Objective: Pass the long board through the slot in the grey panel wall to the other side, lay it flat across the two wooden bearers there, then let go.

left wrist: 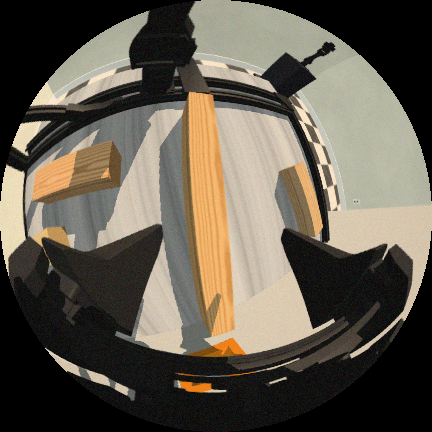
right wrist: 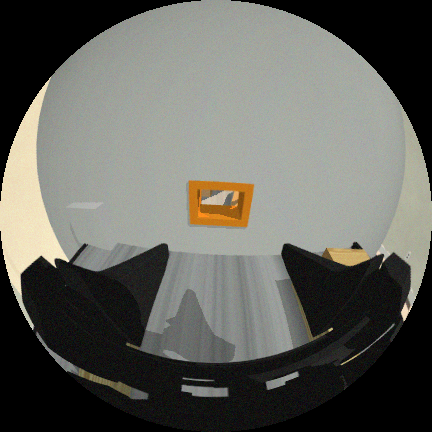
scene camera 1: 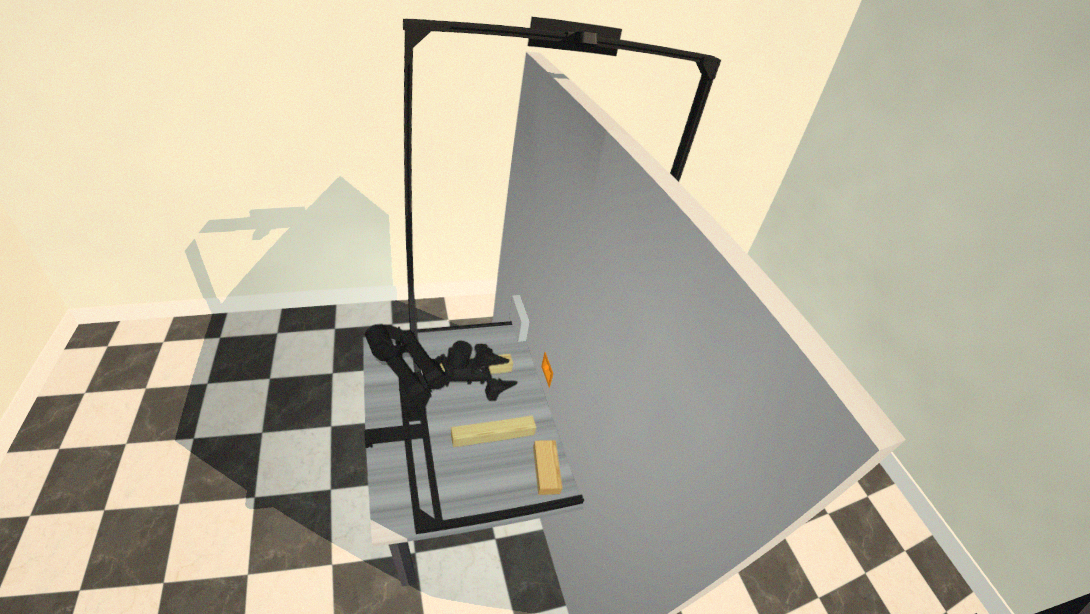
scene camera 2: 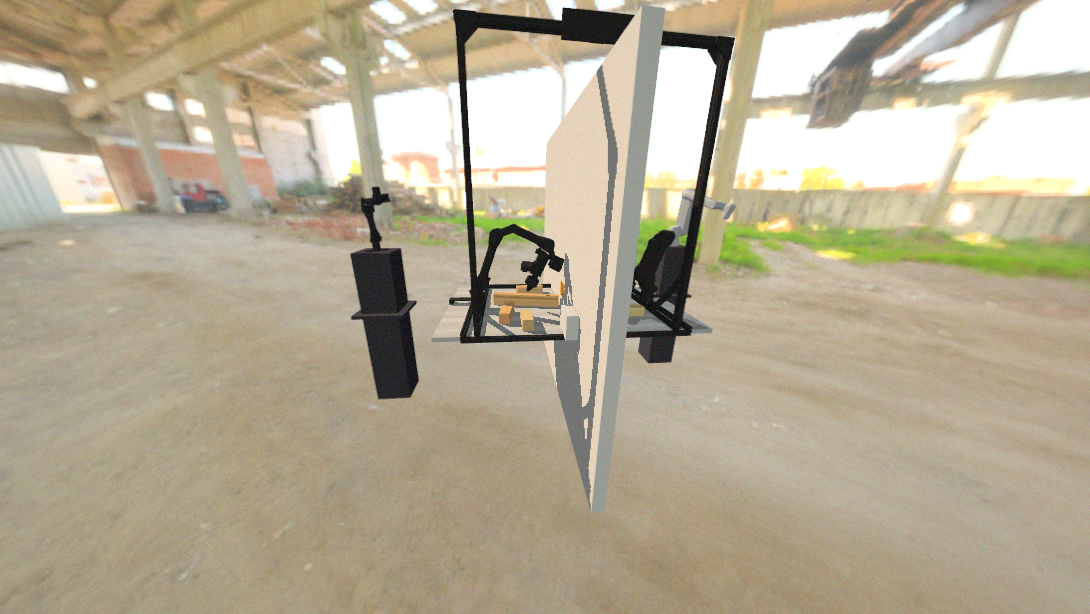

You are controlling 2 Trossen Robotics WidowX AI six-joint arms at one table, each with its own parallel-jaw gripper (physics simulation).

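Pixels of known places: left gripper, fingertip midpoint: (left wrist: pixel 224 232) (scene camera 2: pixel 529 286); right gripper, fingertip midpoint: (right wrist: pixel 227 250) (scene camera 1: pixel 513 371); left arm's base, link origin: (left wrist: pixel 156 85); right arm's base, link origin: (scene camera 1: pixel 413 412) (scene camera 2: pixel 646 300).
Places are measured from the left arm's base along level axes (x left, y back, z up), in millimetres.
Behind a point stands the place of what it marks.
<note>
The long wooden board (scene camera 2: pixel 526 298) @(x 8, y -252, z 22 mm) (left wrist: pixel 207 200) @(x 26, y -242, z 40 mm) lies on the picture-left side of the grey panel wall (scene camera 1: pixel 648 305) @(x 306, y -483, z 676 mm) (scene camera 2: pixel 572 190) @(x -170, y -432, z 551 mm) (right wrist: pixel 215 100) @(x -57, y -482, z 235 mm). One end points at the slot's orange frame (scene camera 1: pixel 545 358) @(x -79, y -481, z 97 mm) (left wrist: pixel 230 347) @(x -8, y -431, z 64 mm) (right wrist: pixel 193 202) @(x -83, y -484, z 85 mm). My left gripper (scene camera 2: pixel 531 285) @(x 15, y -268, z 87 mm) (left wrist: pixel 224 232) @(x 15, y -268, z 87 mm) is open and empty above the board, near its wall end, with its fingers to either side of the board in the wrist view. My right gripper (scene camera 1: pixel 513 370) @(x -40, y -599, z 98 mm) (right wrist: pixel 227 250) @(x -40, y -599, z 98 mm) is open and empty, facing the slot from the other side. Two pale bearers (scene camera 1: pixel 493 430) @(x 117, y -689, z 25 mm) (scene camera 1: pixel 503 364) @(x -136, y -602, z 22 mm) lie there, one partly behind the right gripper.
A wooden block (scene camera 1: pixel 546 466) @(x 261, y -564, z 19 mm) (right wrist: pixel 346 256) @(x 228, y -549, z 19 mm) lies by the wall on the bearers' side. Several blocks lie around the board, one (left wrist: pixel 75 172) @(x -122, y -163, z 31 mm) at the left and one (left wrist: pixel 304 197) @(x 224, y -277, z 22 mm) at the right in the left wrist view. A black frame (scene camera 1: pixel 409 175) @(x -342, y -884, z 615 mm) (scene camera 2: pixel 466 152) @(x -374, y -28, z 651 mm) surrounds the table.
</note>
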